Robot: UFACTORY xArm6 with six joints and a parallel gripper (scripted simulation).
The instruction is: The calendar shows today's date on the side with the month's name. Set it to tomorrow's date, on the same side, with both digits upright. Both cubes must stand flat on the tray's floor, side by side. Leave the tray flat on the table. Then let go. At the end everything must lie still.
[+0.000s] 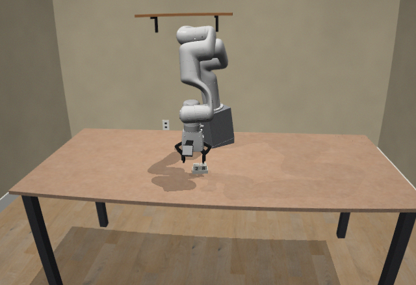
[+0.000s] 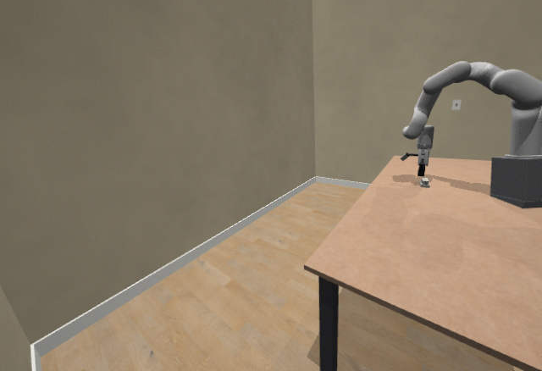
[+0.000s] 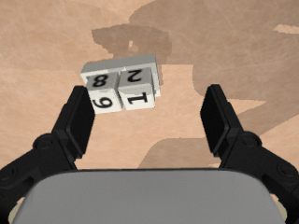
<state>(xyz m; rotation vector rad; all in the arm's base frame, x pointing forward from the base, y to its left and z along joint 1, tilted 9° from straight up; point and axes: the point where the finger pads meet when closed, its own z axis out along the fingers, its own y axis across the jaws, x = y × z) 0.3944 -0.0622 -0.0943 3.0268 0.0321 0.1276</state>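
The calendar tray is 60 mm below my hand, 30 mm to the left of it and 20 mm behind it.
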